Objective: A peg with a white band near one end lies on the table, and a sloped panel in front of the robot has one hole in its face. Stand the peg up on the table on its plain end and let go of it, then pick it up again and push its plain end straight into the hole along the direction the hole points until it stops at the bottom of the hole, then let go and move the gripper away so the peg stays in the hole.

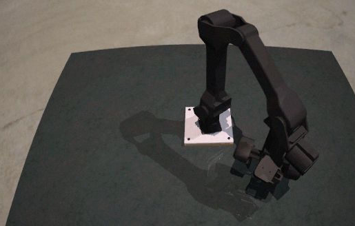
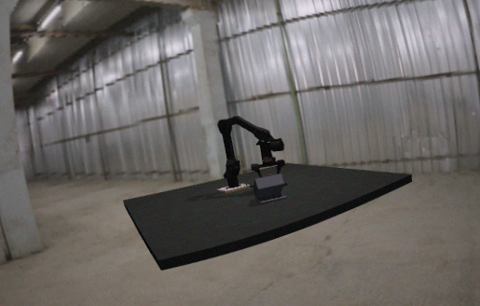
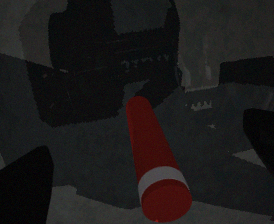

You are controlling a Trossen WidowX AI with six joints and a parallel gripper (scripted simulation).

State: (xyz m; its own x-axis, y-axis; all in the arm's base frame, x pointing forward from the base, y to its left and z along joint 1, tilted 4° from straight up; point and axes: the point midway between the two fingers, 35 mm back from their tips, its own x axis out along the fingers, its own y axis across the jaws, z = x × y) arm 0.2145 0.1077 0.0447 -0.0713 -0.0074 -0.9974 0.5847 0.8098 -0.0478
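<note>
Now: gripper tip 2 cm below the red peg. Also, from my gripper tip: sloped grey panel (20 cm ahead, 18 cm to the right, 2 cm above).
</note>
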